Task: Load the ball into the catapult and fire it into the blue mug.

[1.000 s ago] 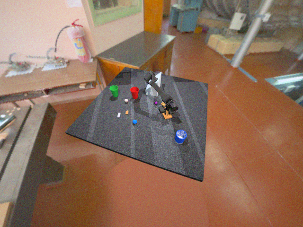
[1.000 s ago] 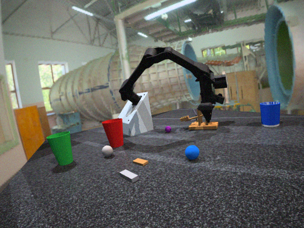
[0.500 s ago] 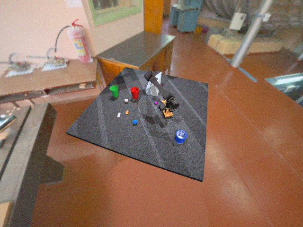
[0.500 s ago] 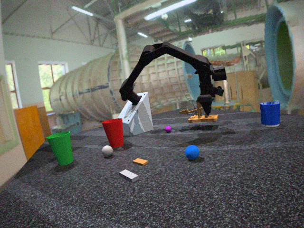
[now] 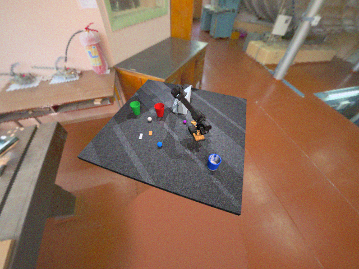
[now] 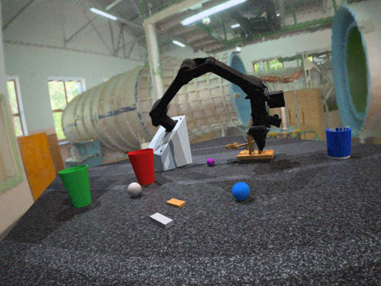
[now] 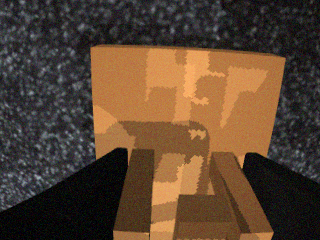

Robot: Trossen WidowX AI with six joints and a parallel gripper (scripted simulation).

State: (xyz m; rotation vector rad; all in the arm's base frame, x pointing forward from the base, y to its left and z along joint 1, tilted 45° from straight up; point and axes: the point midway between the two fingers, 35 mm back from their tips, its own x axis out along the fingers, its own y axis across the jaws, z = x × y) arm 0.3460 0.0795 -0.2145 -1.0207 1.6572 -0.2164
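Right now the purple ball is 160 mm to the right of my gripper tip, 150 mm behind it and 30 mm below it. Also, from my gripper tip: blue ball 300 mm to the right, 170 mm ahead, 20 mm below; then blue mug 250 mm ahead, 150 mm to the left, 20 mm below; then catapult 70 mm behind, 30 mm to the right, 20 mm above.
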